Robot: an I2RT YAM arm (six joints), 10 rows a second.
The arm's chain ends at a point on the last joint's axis. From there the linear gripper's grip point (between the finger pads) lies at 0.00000 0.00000 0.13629 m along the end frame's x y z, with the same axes.
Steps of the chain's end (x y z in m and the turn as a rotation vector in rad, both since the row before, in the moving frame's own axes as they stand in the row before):
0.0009 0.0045 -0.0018 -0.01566 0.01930 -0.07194
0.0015 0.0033 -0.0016 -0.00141 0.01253 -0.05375
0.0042 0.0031 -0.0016 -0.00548 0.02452 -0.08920
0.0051 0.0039 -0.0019 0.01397 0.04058 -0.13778
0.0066 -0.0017 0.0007 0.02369 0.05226 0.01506
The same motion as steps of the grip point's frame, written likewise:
0.0036 0.0065 -0.0018 -0.01566 0.01930 -0.07194
0.0032 0.0034 -0.0016 -0.00141 0.01253 -0.05375
0.0076 0.0037 -0.0016 -0.00548 0.02452 -0.08920
0.0105 0.0016 -0.0020 0.01397 0.04058 -0.13778
0.0137 -0.0049 0.0005 0.02369 0.05226 0.01506

